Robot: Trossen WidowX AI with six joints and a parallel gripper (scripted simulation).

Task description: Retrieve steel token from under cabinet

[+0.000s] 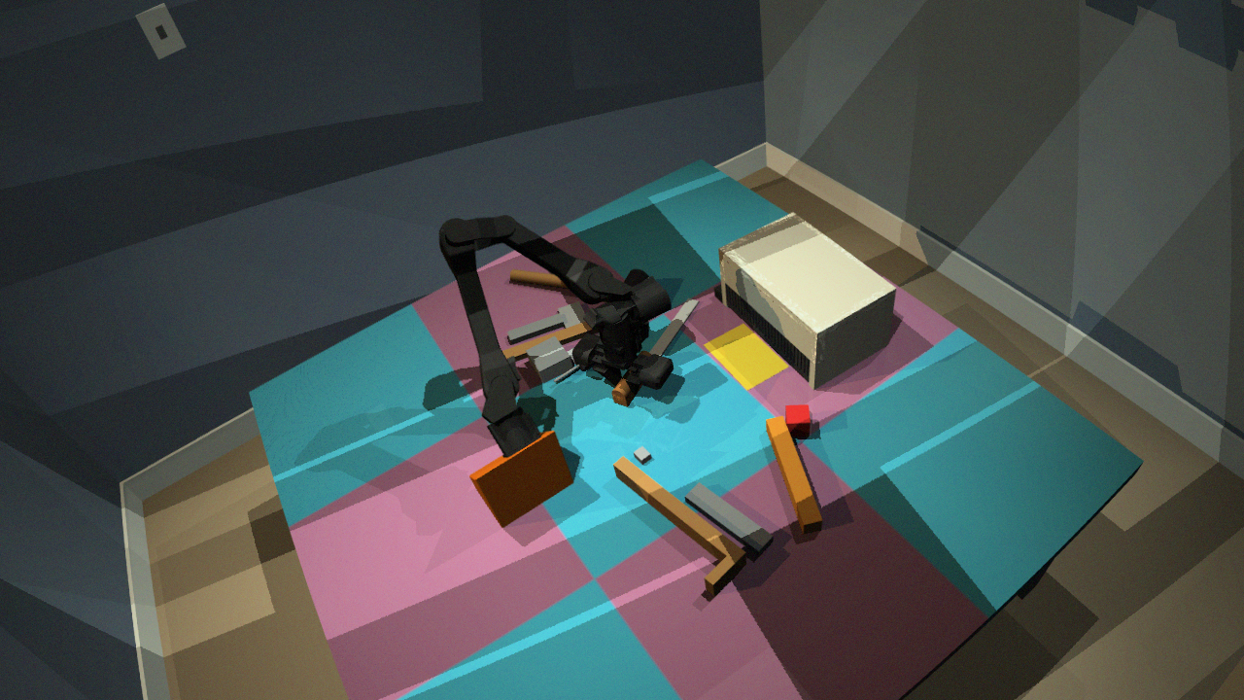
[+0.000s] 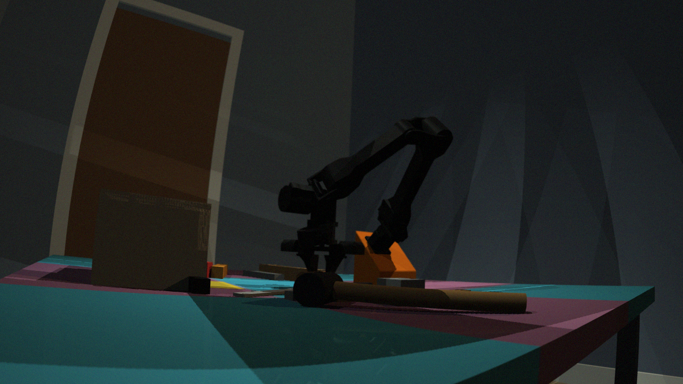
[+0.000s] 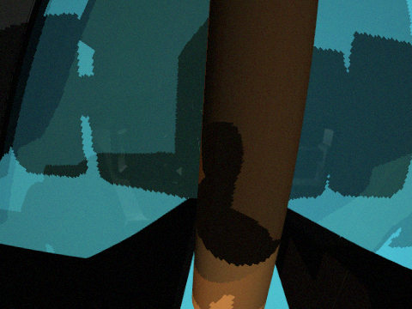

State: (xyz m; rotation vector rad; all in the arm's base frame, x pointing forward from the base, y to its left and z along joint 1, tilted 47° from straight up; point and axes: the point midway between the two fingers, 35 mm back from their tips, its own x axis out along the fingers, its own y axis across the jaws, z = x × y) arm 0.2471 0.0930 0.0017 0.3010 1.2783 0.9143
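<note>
Right now my gripper tip is 30 mm past the screwdriver and 120 mm to the right of it. Also, from my gripper tip: long wooden stick: 40 mm behind, 220 mm to the left; small grey cube: 70 mm behind, 140 mm to the right; grey block: 80 mm behind, 170 mm to the left, 10 mm above.
</note>
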